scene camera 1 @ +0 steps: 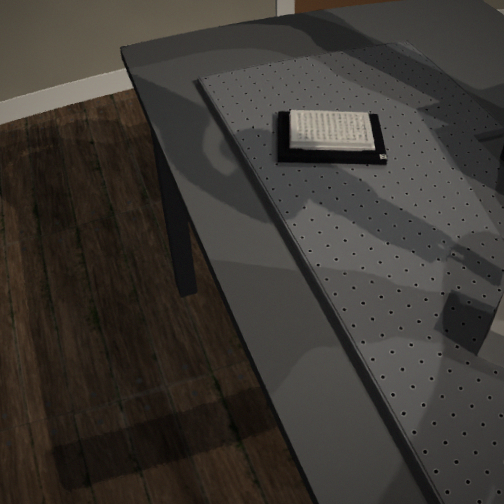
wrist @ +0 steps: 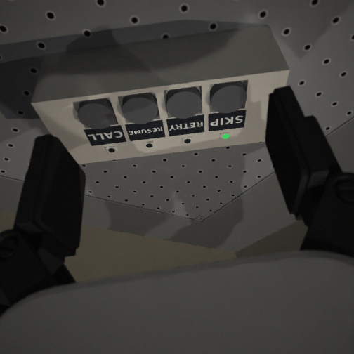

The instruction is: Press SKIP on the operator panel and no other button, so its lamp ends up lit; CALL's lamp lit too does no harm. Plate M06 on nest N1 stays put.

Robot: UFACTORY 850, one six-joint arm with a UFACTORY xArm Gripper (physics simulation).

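The operator panel (wrist: 272,95) is a pale box, upside down in the wrist view. Its round dark buttons are CALL (wrist: 95,114), RESUME (wrist: 139,107), RETRY (wrist: 183,103) and SKIP (wrist: 228,97). The SKIP lamp (wrist: 225,136) glows green; the CALL lamp (wrist: 111,150), RESUME lamp (wrist: 149,145) and RETRY lamp (wrist: 187,141) are dark. My gripper (wrist: 166,135) is wide open and empty, its fingers apart on either side of the view, no finger over a button. In the scene view a white plate (scene camera 1: 331,129) lies flat on a black nest (scene camera 1: 330,157); the labels M06 and N1 cannot be read.
A perforated board (scene camera 1: 345,240) (wrist: 200,185) lies on the grey table (scene camera 1: 260,300). The table's long edge and a dark leg (scene camera 1: 179,255) border the wooden floor (scene camera 1: 100,300). Part of a dark object shows at the right edge of the scene view.
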